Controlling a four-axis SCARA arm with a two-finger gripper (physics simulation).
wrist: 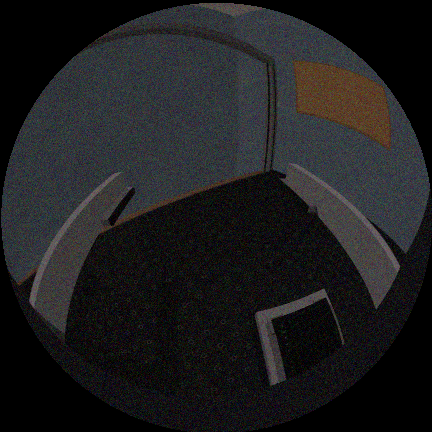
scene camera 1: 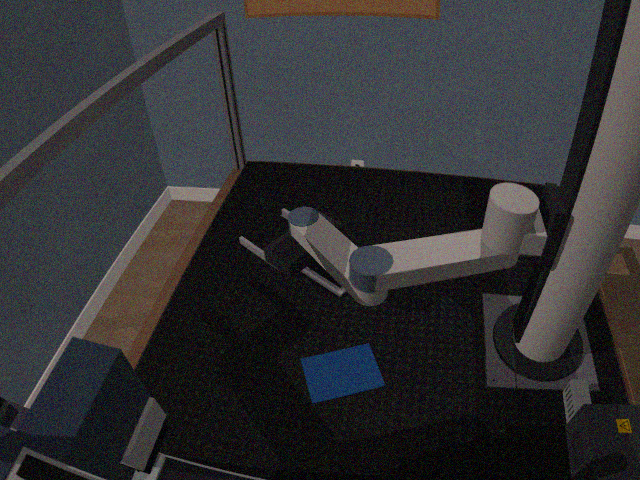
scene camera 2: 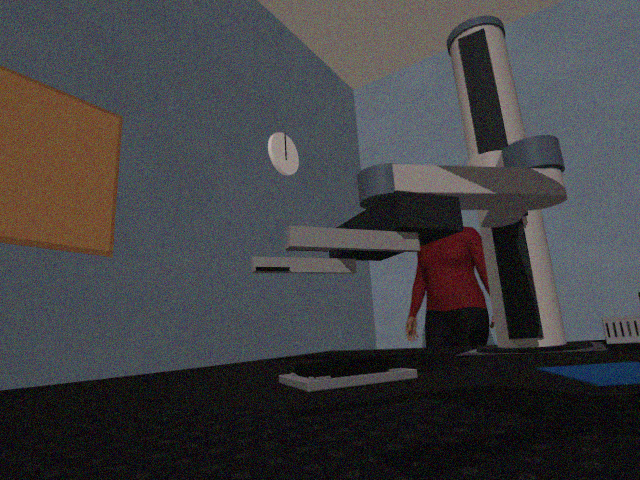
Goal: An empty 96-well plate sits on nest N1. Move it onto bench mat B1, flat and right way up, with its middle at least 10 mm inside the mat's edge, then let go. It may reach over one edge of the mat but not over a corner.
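Where they show: gripper, fingertip midpoint: [wrist: 205, 172] [scene camera 1: 262, 225] [scene camera 2: 267, 252]; arm's base, link origin: [scene camera 1: 537, 342].
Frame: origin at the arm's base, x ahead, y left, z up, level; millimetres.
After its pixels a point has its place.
Note:
The nest N1 [scene camera 2: 361, 381] @[z 18, x 606, y -135 mm] [wrist: 265, 345] @[z 25, x 623, y -148 mm] is a light grey frame on the dark bench. A very dark shape, which looks like the 96-well plate [scene camera 2: 341, 368] @[z 35, x 611, y -161 mm] [wrist: 310, 337] @[z 32, x 580, y -188 mm], sits in it; its wells are too dark to make out. Neither can be picked out in scene camera 1. The bench mat B1 [scene camera 1: 342, 373] @[z 15, x 488, y 147 mm] [scene camera 2: 602, 373] @[z 15, x 511, y 128 mm] is a flat blue rectangle on the bench. My gripper [scene camera 1: 263, 225] @[z 173, x 745, y -164 mm] [scene camera 2: 270, 252] @[z 173, x 745, y -164 mm] [wrist: 205, 172] @[z 173, x 745, y -164 mm] is open and empty, with its two long grey fingers level and well above the bench. In the wrist view the nest lies low, towards the right finger.
The arm's column [scene camera 1: 578, 206] @[z 463, x 61, y 44 mm] [scene camera 2: 537, 279] @[z 169, x 62, y 43 mm] stands on a base plate at the right. A dark blue box-shaped device [scene camera 1: 77, 382] @[z 501, x 732, y 525 mm] stands at the lower left, and a dark device with a yellow warning label [scene camera 1: 623, 425] @[z 129, x -119, y 299 mm] at the lower right. A grey frame [scene camera 1: 232, 98] @[z 303, x 1004, y -688 mm] rises at the left bench edge.

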